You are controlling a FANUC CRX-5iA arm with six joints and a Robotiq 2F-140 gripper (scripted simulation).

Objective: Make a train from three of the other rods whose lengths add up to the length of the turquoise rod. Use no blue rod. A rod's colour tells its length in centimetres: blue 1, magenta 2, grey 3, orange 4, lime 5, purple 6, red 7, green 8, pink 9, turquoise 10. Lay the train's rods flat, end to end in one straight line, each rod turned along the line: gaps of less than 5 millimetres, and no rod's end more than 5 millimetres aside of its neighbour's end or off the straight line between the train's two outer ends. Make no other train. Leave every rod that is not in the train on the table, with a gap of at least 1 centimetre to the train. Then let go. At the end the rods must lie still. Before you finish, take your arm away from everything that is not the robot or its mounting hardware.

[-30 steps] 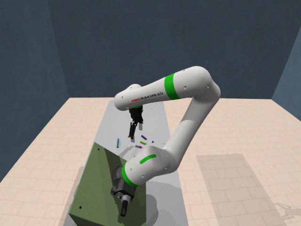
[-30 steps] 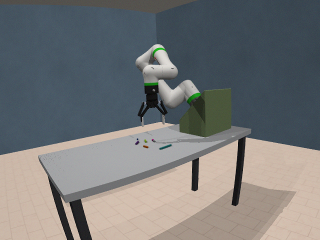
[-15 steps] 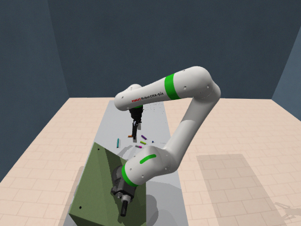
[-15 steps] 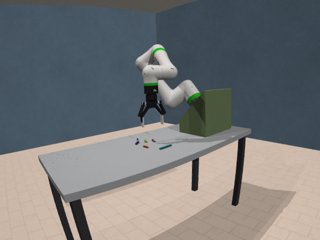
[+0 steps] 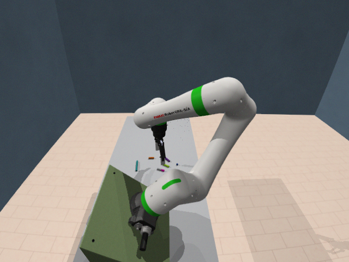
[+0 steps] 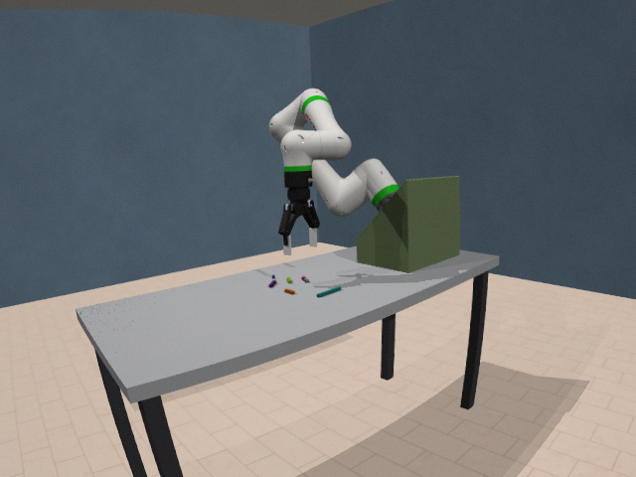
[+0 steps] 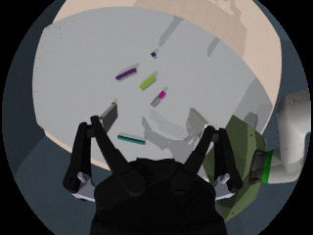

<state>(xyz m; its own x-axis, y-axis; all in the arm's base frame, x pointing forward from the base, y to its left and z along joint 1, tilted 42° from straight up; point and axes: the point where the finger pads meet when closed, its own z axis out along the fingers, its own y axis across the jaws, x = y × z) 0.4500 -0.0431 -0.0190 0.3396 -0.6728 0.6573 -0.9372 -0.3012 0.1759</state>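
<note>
The lime rod lies 30 mm ahead of my hand, 30 mm to the right of it and 110 mm below it. The rest, counted from my hand: grey rod 10 mm behind, 10 mm to the left, 110 mm below; magenta rod 20 mm behind, 20 mm to the right, 110 mm below; purple rod 100 mm ahead, 40 mm to the right, 110 mm below.
</note>
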